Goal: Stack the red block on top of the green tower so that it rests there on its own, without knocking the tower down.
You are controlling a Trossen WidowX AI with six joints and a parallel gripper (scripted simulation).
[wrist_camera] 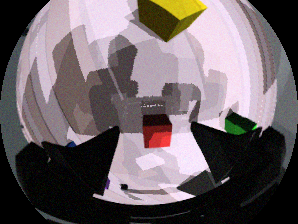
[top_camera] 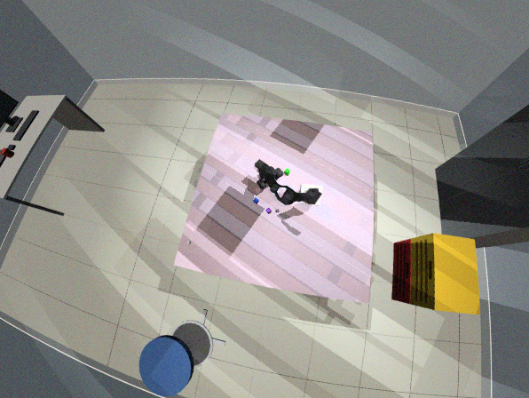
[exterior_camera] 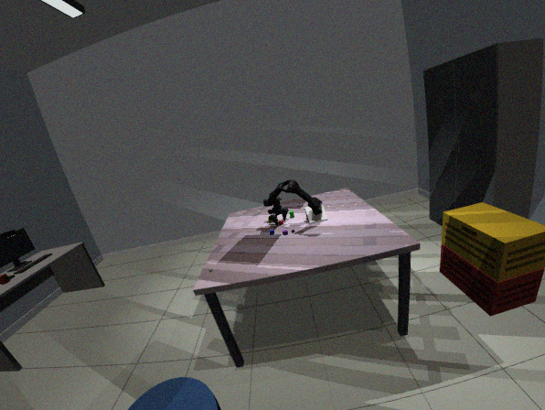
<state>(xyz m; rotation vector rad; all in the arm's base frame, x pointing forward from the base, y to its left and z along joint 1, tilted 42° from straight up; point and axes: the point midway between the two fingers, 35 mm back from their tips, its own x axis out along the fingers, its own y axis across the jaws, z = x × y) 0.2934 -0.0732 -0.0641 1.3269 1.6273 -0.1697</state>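
The yellow block lies 60 mm ahead of my gripper tip, 110 mm to the right of it and 10 mm above it. Also, from my gripper tip: red block (10 mm above); then purple block (10 mm ahead, 210 mm to the left, 10 mm above); then blue block (100 mm ahead, 140 mm to the left, 10 mm above).
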